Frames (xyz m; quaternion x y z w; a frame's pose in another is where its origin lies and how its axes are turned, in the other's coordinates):
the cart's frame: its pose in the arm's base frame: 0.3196 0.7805 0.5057 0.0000 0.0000 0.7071 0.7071
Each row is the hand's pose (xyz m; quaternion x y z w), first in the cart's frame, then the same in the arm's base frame.
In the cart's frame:
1: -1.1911 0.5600 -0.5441 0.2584 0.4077 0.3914 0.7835
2: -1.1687 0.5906 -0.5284 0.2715 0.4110 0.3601 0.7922
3: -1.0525 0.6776 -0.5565 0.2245 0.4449 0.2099 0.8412
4: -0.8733 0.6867 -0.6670 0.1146 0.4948 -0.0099 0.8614
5: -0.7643 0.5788 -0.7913 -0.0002 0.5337 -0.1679 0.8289
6: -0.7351 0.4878 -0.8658 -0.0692 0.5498 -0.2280 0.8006
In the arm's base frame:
1: -0.2404 -0.4106 -0.0384 -0.1056 0.4710 0.8308 0.2772
2: -0.2710 -0.3882 -0.0227 -0.0986 0.4826 0.8148 0.3056
3: -0.3580 -0.2720 -0.0508 -0.1558 0.4733 0.7432 0.4464
4: -0.3671 -0.0928 -0.1613 -0.2688 0.4309 0.6021 0.6161
5: -0.2592 0.0162 -0.2856 -0.3775 0.3772 0.4674 0.7048
6: -0.1682 0.0454 -0.3601 -0.4377 0.3398 0.4049 0.7273

